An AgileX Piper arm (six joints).
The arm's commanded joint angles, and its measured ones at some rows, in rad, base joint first. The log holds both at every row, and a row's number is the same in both.
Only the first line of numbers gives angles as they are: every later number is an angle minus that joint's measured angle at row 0.
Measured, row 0: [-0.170, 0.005, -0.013, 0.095, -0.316, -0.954]
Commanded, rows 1 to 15: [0.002, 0.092, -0.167, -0.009, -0.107, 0.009]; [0.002, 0.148, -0.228, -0.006, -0.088, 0.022]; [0.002, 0.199, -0.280, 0.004, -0.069, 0.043]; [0.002, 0.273, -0.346, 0.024, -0.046, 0.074]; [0.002, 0.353, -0.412, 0.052, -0.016, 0.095]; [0.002, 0.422, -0.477, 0.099, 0.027, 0.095]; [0.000, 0.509, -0.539, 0.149, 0.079, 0.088]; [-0.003, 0.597, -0.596, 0.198, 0.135, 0.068]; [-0.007, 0.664, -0.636, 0.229, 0.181, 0.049]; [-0.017, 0.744, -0.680, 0.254, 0.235, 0.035]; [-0.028, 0.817, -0.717, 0.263, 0.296, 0.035]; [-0.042, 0.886, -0.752, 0.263, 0.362, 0.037]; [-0.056, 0.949, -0.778, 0.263, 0.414, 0.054]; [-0.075, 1.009, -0.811, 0.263, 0.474, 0.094]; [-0.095, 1.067, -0.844, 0.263, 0.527, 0.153]
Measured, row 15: [-0.039, 0.861, -0.739, 0.242, 0.292, 0.050]
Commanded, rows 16 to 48: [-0.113, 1.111, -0.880, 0.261, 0.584, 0.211]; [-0.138, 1.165, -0.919, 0.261, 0.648, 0.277]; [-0.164, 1.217, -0.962, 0.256, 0.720, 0.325]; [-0.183, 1.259, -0.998, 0.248, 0.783, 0.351]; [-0.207, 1.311, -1.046, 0.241, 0.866, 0.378]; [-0.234, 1.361, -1.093, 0.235, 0.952, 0.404]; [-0.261, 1.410, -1.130, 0.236, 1.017, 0.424]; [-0.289, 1.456, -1.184, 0.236, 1.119, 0.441]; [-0.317, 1.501, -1.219, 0.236, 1.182, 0.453]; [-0.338, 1.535, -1.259, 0.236, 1.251, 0.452]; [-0.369, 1.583, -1.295, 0.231, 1.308, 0.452]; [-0.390, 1.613, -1.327, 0.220, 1.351, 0.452]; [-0.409, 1.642, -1.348, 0.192, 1.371, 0.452]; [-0.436, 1.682, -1.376, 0.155, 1.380, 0.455]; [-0.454, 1.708, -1.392, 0.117, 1.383, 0.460]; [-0.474, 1.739, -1.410, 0.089, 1.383, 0.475]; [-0.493, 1.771, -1.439, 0.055, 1.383, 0.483]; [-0.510, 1.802, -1.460, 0.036, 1.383, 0.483]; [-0.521, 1.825, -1.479, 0.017, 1.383, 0.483]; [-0.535, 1.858, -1.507, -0.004, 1.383, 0.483]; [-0.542, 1.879, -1.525, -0.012, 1.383, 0.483]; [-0.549, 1.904, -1.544, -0.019, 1.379, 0.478]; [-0.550, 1.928, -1.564, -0.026, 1.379, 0.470]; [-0.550, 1.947, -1.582, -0.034, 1.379, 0.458]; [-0.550, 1.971, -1.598, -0.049, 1.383, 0.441]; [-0.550, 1.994, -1.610, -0.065, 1.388, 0.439]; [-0.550, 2.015, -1.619, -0.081, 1.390, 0.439]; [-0.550, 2.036, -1.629, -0.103, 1.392, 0.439]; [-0.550, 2.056, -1.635, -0.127, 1.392, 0.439]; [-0.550, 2.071, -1.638, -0.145, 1.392, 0.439]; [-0.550, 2.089, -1.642, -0.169, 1.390, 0.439]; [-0.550, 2.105, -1.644, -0.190, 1.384, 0.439]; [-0.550, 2.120, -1.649, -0.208, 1.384, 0.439]
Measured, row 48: [-0.545, 2.068, -1.629, -0.130, 1.383, 0.450]
